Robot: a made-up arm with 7 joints.
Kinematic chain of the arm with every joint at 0, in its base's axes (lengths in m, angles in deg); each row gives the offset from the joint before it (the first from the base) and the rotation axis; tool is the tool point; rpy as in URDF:
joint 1: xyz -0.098 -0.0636 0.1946 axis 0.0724 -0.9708 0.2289
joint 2: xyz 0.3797 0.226 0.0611 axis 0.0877 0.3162 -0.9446
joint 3: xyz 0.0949 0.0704 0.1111 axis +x
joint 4: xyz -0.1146 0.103 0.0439 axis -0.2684 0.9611 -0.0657
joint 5: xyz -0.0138 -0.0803 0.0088 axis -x
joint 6: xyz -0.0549 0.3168 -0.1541 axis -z
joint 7: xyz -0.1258 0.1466 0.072 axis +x
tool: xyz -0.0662 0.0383 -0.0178 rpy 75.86 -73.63 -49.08
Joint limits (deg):
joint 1: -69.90..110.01
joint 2: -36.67..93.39
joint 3: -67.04..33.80
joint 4: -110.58..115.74
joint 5: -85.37..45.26
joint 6: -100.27..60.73
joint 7: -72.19..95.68
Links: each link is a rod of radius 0.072 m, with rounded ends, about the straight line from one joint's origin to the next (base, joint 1, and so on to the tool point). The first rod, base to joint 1, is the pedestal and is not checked.
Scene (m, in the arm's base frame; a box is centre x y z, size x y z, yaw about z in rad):
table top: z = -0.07
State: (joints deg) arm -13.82 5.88 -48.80 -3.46 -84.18 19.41 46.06
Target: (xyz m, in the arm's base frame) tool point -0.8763 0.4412 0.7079
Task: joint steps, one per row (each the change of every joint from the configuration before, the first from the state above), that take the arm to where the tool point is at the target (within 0.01 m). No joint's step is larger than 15 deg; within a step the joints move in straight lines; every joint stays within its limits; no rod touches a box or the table.
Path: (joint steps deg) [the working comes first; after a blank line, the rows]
Joints at the target: 78.94 14.96 -19.55 6.07 -85.37 28.02 43.86
Straight joint move there: clear.

1: 13.25 1.30 4.18 1.36 -0.17 1.23 -0.31
2: 13.25 1.29 4.18 1.36 -0.17 1.23 -0.32
3: 13.25 1.30 4.18 1.36 -0.17 1.23 -0.31
4: 13.25 1.30 4.18 1.36 -0.17 1.23 -0.32
5: 13.26 1.29 4.17 1.37 -0.17 1.23 -0.31
6: 13.25 1.30 4.18 1.36 -0.17 1.23 -0.32
7: 13.25 1.30 4.18 1.36 -0.17 1.23 -0.31

